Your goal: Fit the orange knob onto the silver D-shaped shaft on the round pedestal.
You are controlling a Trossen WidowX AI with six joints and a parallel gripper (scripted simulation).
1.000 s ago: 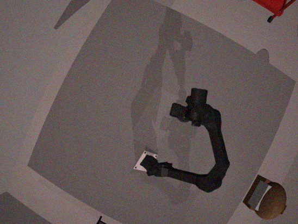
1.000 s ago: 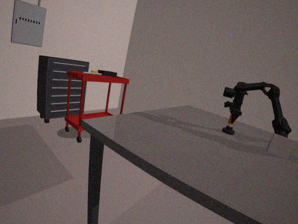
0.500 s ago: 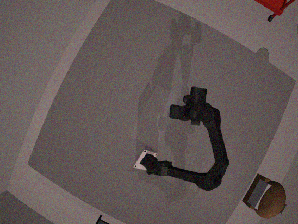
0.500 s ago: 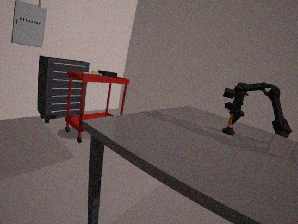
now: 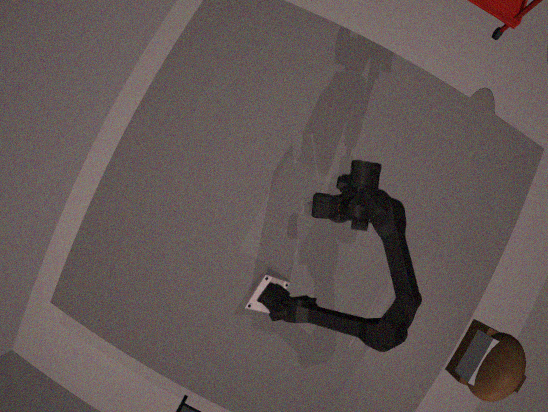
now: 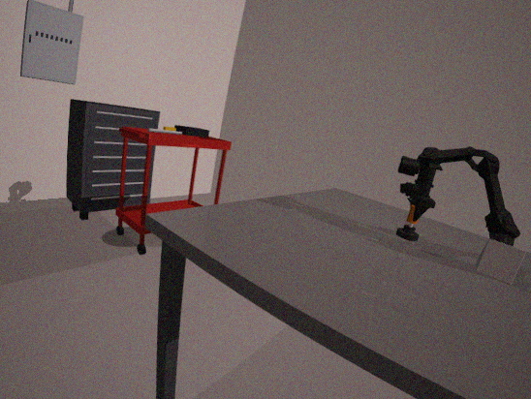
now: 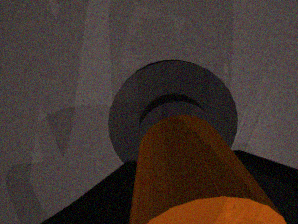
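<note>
My gripper tip is now 30 mm below the orange knob. From my gripper tip the other things lie so: dark round pedestal: 40 mm below.
</note>
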